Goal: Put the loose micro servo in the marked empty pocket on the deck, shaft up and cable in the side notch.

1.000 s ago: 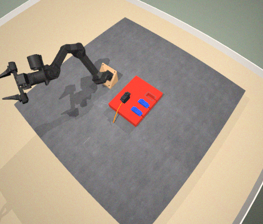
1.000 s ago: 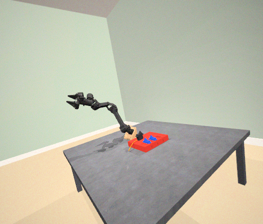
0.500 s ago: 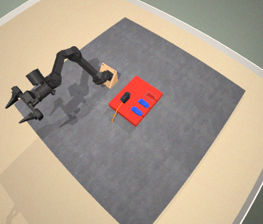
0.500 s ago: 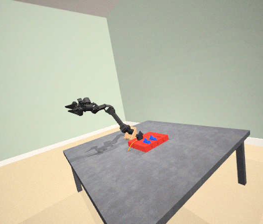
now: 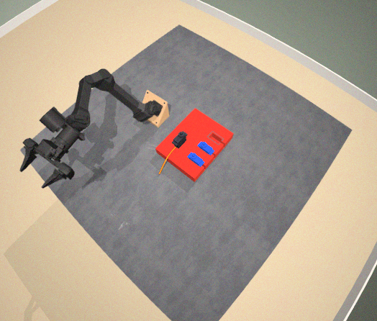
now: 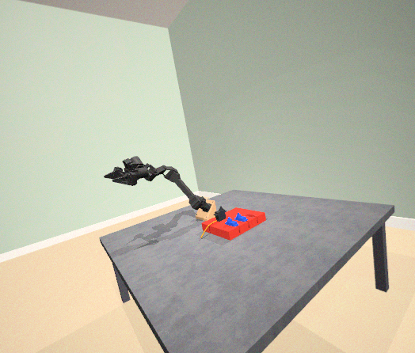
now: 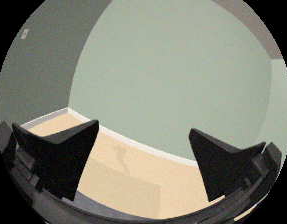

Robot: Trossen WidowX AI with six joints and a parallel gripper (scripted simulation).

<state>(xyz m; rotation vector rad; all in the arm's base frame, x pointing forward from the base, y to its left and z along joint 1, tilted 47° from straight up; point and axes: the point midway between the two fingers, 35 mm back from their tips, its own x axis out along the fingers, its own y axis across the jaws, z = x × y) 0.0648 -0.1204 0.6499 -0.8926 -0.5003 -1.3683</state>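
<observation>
Right now my gripper tip is 58 cm to the right of the red deck, 40 cm above it and 13 cm short of it.
</observation>
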